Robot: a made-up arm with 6 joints. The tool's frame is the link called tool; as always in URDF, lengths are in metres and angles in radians.
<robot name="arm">
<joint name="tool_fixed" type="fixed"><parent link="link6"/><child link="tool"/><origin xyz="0.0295 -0.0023 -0.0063" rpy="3.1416 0 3.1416"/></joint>
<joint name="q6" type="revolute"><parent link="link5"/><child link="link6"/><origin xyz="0.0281 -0.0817 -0.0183" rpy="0 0 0"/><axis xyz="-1 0 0"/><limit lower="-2.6" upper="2.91"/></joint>
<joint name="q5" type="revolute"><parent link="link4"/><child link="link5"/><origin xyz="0.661 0.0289 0.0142" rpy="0 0 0"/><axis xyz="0 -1 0"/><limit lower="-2.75" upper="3.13"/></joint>
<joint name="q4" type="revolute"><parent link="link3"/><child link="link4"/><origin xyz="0.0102 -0.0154 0.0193" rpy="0 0 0"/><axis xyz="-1 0 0"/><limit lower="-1.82" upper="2.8"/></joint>
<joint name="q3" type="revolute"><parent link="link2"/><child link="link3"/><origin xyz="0.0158 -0.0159 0.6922" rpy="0 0 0"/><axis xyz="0 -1 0"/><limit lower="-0.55" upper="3.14"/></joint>
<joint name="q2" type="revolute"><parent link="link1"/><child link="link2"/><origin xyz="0.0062 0.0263 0.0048" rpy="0 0 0"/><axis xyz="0 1 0"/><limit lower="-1.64" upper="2.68"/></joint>
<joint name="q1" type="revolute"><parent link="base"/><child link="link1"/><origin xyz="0.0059 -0.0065 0.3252" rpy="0 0 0"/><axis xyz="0 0 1"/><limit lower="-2.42" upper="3.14"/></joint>
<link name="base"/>
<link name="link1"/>
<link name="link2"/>
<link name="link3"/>
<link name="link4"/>
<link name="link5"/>
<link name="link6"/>
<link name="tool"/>
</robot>
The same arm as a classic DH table. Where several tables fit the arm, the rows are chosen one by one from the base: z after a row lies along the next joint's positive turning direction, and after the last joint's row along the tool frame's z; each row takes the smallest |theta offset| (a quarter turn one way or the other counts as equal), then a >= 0, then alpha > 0; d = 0 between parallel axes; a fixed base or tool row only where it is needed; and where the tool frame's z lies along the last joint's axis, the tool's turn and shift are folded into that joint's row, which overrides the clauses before.
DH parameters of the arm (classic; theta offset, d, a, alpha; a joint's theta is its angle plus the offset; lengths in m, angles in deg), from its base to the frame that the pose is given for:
base (fixed): -47.77 0 0.0088 0
q1: 47.77 0.33 0.0062 -90
q2: -88.69 0 0.6924 180
q3: 1.31 0.005 0.0193 -90
q4: 0 -0.6712 0.0142 90
q5: 0 0.0528 -0.0183 -90
q6: -90 -0.0576 0.0023 90
tool (fixed): 90 0.0063 0 0
Joint limits (deg, base to tool): -138.66..179.91 -93.97..153.55 -31.51..179.91 -104.28..160.43 -157.56..179.34 -148.97..166.73

